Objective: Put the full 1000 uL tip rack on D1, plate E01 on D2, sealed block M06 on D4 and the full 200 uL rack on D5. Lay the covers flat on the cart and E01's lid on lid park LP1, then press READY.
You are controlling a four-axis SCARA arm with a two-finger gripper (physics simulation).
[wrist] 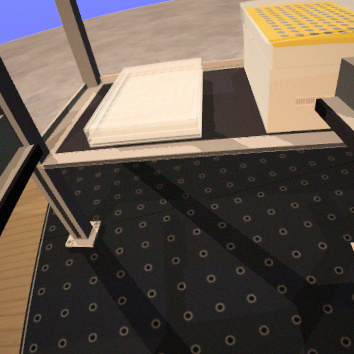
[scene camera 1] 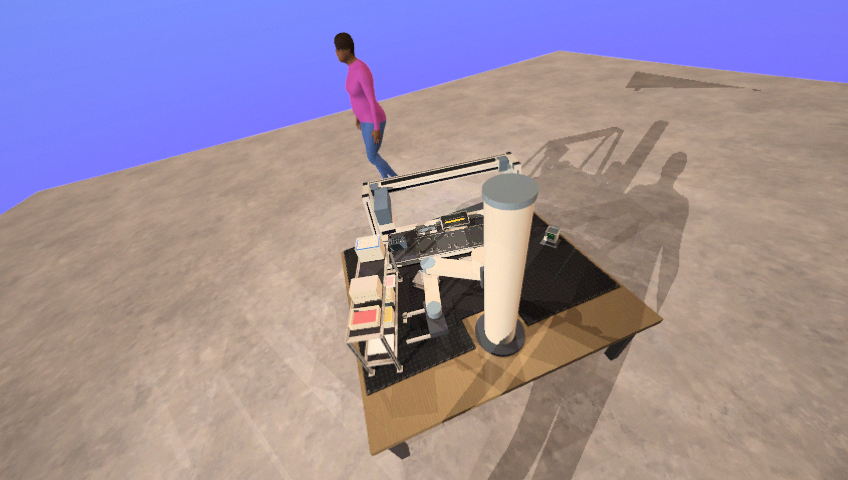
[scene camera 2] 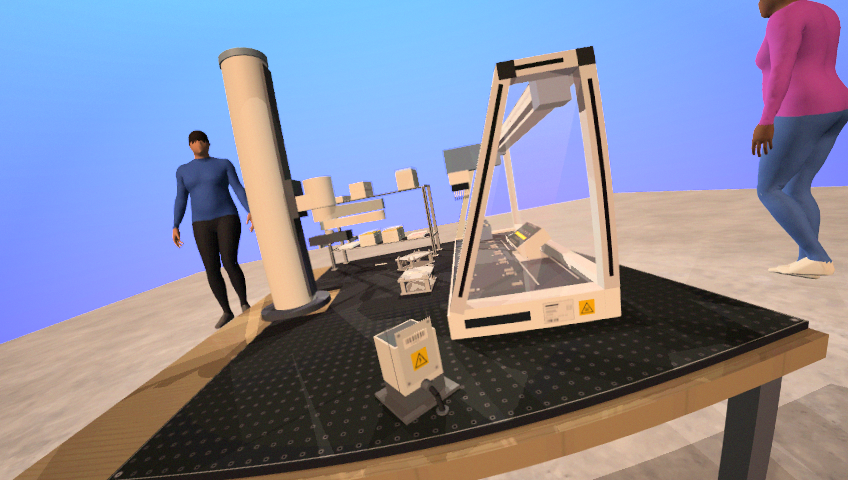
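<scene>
My gripper (scene camera 1: 407,329) (wrist: 170,105) is open and empty, beside the cart (scene camera 1: 357,339) at its near end. In the wrist view its fingers stand left and right, short of the lower shelf. A flat, clear, lid-like piece (wrist: 150,105) (scene camera 1: 380,346) lies on that shelf. Right of it stands a white tip rack with a yellow top (wrist: 305,75) (scene camera 1: 387,315); the right finger overlaps its lower corner in view. On the cart's upper shelf stand a blue-edged box (scene camera 1: 368,249), a plain pale box (scene camera 1: 364,289) and a red-topped box (scene camera 1: 364,317). Labels such as E01 and M06 are unreadable.
The gantry frame (scene camera 1: 440,170) (scene camera 2: 604,178) stands over the deck (scene camera 1: 443,240). Two low stands (scene camera 2: 416,280) (scene camera 2: 414,257) are on the mat between arm column (scene camera 1: 508,267) (scene camera 2: 261,178) and deck. A small device (scene camera 1: 552,236) (scene camera 2: 410,356) sits at the far end. People (scene camera 1: 364,95) (scene camera 2: 208,190) stand nearby.
</scene>
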